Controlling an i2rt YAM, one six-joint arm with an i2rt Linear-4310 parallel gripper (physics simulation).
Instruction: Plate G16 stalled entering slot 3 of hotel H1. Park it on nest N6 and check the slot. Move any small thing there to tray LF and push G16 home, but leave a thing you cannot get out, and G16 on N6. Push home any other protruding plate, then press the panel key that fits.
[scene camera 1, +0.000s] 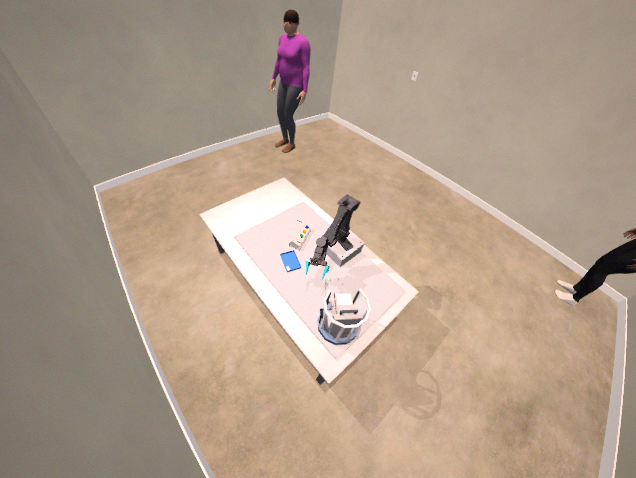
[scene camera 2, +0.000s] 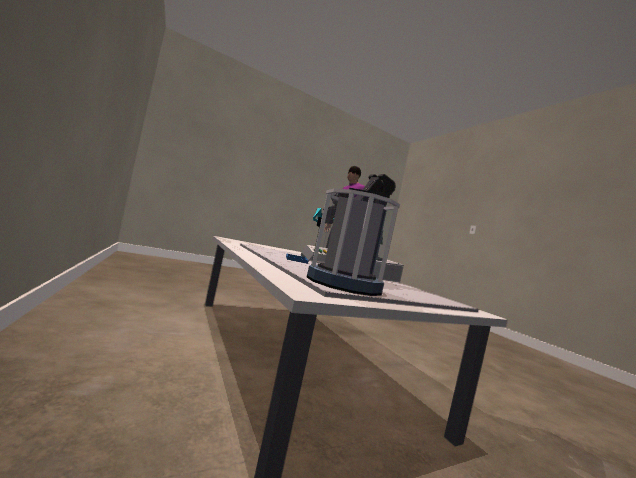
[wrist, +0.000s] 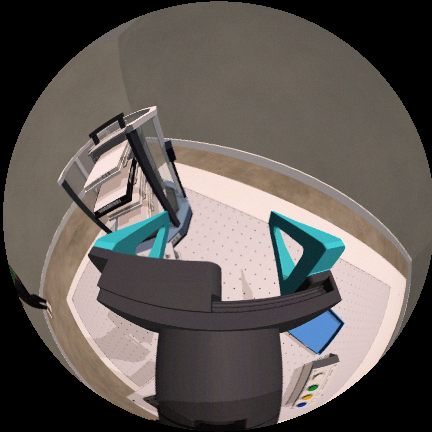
Note:
In view: a round plate rack (wrist: 154, 155), a button box (wrist: 315, 374) and a blue card (wrist: 316, 332).

